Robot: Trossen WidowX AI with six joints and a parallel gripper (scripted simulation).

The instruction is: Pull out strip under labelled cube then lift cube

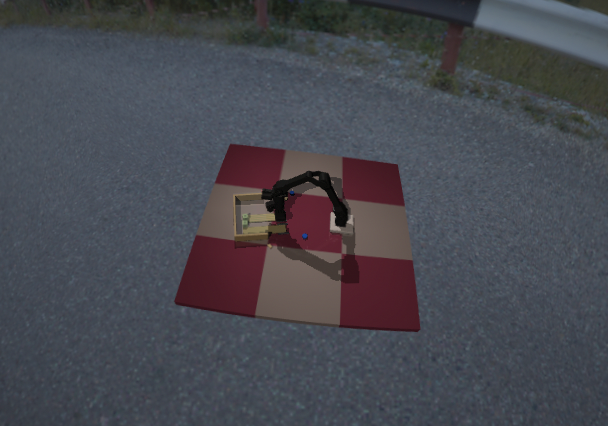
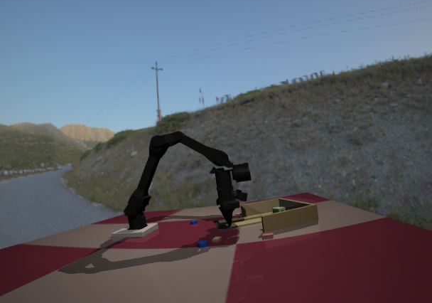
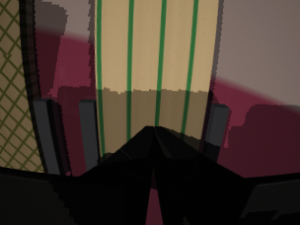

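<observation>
The cross-hatched strip lies 7 cm ahead of my gripper tip and 12 cm to the left of it. From my gripper tip the other things lie so: tan block 2 cm behind, 16 cm to the right; pink block 13 cm ahead, 19 cm to the right.
</observation>
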